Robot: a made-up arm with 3 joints.
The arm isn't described. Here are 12 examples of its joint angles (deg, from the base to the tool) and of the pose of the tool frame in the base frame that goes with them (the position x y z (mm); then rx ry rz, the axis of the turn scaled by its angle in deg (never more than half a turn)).
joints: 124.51 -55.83 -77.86
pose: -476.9 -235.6 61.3 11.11 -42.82 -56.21
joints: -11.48 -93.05 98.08
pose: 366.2 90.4 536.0 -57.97 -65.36 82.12
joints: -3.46 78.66 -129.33
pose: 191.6 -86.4 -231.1 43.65 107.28 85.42
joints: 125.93 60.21 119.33
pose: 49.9 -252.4 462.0 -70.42 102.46 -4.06
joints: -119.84 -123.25 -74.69
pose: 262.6 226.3 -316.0 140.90 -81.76 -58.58
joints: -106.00 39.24 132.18
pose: -196.8 -353.6 -97.4 -19.24 -25.14 -34.58
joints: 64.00 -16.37 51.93
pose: -78.1 -381.0 469.2 -19.41 -115.02 -2.05
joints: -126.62 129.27 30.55
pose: -377.3 260.9 21.6 27.38 48.77 -135.63
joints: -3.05 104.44 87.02
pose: 261.3 62.1 -244.6 78.93 -57.92 -79.03
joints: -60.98 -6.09 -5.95
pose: 240.5 -405.3 -82.1 -5.72 66.86 2.98
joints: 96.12 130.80 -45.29
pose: 194.3 296.1 384.3 44.04 -26.19 125.79
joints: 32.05 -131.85 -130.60
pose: -23.1 299.9 541.3 -21.30 47.83 -139.64
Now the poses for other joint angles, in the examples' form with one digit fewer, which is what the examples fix.
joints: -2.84 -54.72 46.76
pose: 314 -208 529 -50.8 -40.5 23.5
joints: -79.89 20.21 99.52
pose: 40 -402 -163 0.1 -19.4 -20.3
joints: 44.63 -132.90 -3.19
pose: -73 290 582 -123.0 -20.7 -54.5
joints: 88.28 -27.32 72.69
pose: -304 -339 402 -38.3 -156.8 -5.2
